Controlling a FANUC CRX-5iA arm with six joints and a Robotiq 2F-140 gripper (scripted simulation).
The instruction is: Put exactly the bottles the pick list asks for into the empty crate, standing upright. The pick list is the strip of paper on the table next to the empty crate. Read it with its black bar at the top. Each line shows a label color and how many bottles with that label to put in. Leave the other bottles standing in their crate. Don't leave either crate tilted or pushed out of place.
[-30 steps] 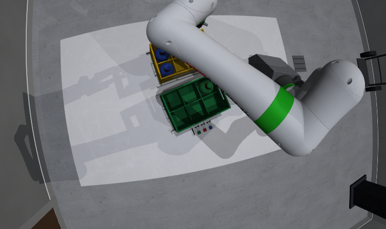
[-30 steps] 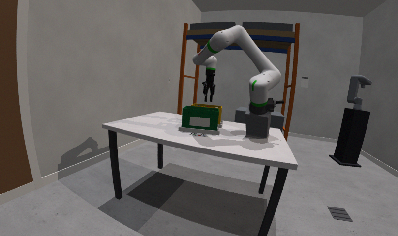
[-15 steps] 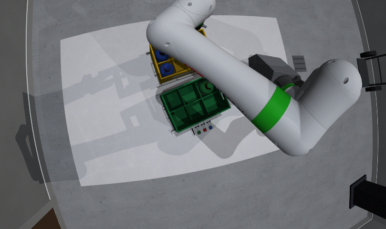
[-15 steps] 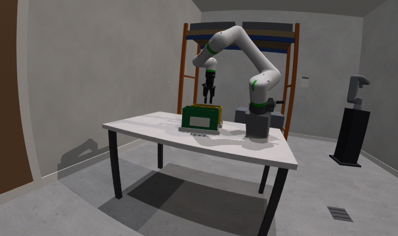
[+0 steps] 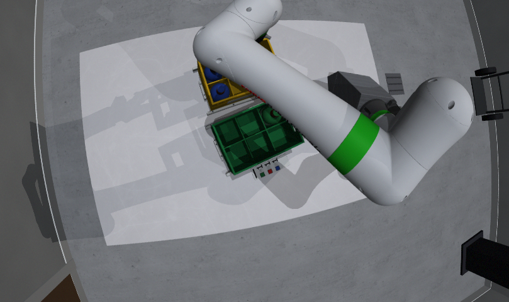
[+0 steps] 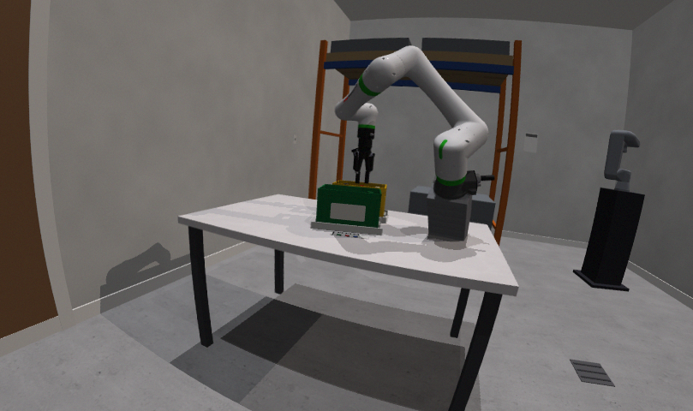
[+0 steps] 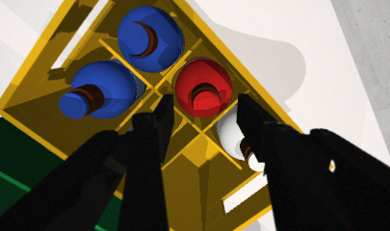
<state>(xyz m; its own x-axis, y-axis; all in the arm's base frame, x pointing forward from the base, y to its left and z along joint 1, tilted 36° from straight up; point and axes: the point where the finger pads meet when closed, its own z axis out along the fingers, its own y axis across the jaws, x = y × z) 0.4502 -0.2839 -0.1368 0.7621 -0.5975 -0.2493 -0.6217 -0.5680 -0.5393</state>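
My gripper is now 120 mm above the red bottle. Round my hand: yellow crate (40 mm to the left, 120 mm below); blue-label bottle (80 mm ahead, 10 mm to the left, 120 mm below); white bottle (90 mm behind, 10 mm to the right, 120 mm below).
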